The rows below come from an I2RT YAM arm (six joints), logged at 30 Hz.
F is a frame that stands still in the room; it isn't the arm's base.
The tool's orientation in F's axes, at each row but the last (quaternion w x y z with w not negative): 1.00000 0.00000 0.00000 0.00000; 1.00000 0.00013 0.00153 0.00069; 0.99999 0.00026 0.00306 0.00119; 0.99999 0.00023 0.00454 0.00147; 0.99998 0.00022 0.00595 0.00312; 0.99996 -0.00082 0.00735 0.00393; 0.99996 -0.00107 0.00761 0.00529; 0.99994 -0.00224 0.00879 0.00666; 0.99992 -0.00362 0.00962 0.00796; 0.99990 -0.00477 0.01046 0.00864; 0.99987 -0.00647 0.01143 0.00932; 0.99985 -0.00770 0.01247 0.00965; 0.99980 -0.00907 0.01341 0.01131
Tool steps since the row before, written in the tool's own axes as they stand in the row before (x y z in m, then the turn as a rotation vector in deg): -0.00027 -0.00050 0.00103 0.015 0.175 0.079; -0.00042 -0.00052 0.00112 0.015 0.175 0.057; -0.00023 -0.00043 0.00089 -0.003 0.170 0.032; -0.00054 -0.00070 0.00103 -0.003 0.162 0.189; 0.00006 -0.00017 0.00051 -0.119 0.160 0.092; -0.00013 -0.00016 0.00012 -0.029 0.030 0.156; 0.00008 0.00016 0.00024 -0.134 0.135 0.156; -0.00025 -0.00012 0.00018 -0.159 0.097 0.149; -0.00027 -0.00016 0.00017 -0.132 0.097 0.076; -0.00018 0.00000 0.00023 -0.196 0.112 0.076; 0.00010 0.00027 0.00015 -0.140 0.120 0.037; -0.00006 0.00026 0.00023 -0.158 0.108 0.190; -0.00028 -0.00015 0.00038 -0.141 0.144 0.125
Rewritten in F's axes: -0.00027 -0.00050 0.00103 0.015 0.175 0.079; -0.00042 -0.00052 0.00112 0.015 0.175 0.057; -0.00022 -0.00043 0.00089 -0.003 0.170 0.032; -0.00053 -0.00070 0.00103 -0.002 0.162 0.189; 0.00007 -0.00017 0.00051 -0.119 0.159 0.093; -0.00013 -0.00016 0.00012 -0.027 0.030 0.156; 0.00008 0.00016 0.00024 -0.133 0.134 0.158; -0.00025 -0.00012 0.00018 -0.158 0.096 0.151; -0.00026 -0.00016 0.00018 -0.132 0.095 0.078; -0.00018 0.00000 0.00023 -0.196 0.109 0.079; 0.00010 0.00027 0.00014 -0.141 0.118 0.039; -0.00006 0.00026 0.00023 -0.155 0.108 0.192; -0.00027 -0.00015 0.00039 -0.141 0.143 0.126
